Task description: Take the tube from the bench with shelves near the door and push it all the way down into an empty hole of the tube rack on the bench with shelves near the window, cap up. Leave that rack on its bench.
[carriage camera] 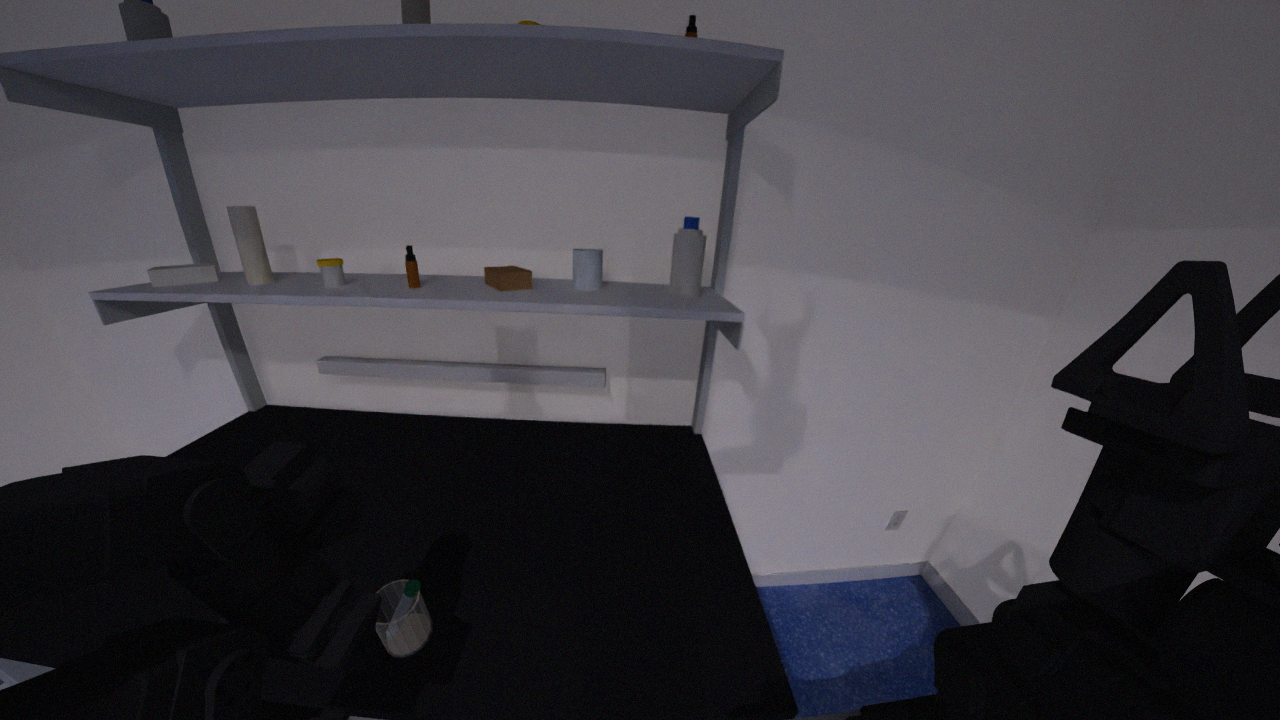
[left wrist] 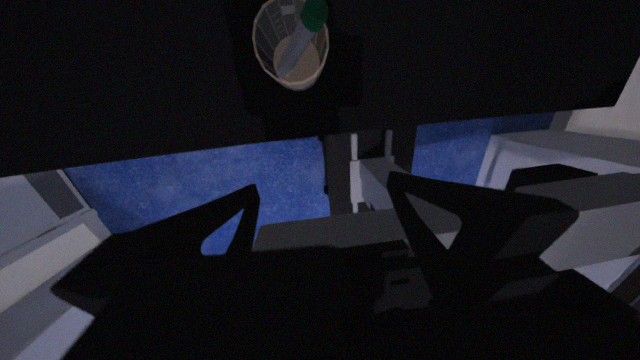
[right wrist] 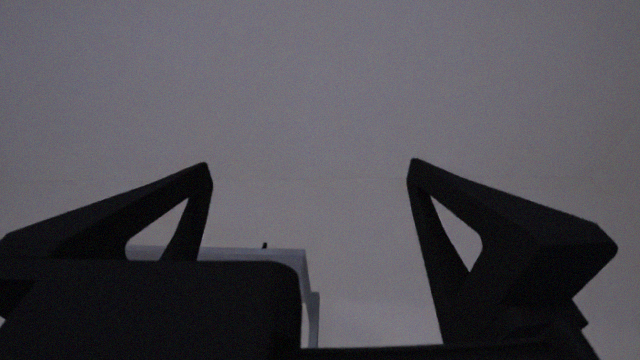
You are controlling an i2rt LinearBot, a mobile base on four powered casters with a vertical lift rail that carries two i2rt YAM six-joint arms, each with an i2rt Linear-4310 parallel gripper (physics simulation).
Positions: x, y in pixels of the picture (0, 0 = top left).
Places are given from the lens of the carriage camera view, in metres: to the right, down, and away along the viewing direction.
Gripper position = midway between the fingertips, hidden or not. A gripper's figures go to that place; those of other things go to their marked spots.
my right gripper point(carriage camera: 1256, 267): 0.31, -0.05, 0.12
clear beaker point(carriage camera: 407, 635): -0.34, 0.40, 0.44
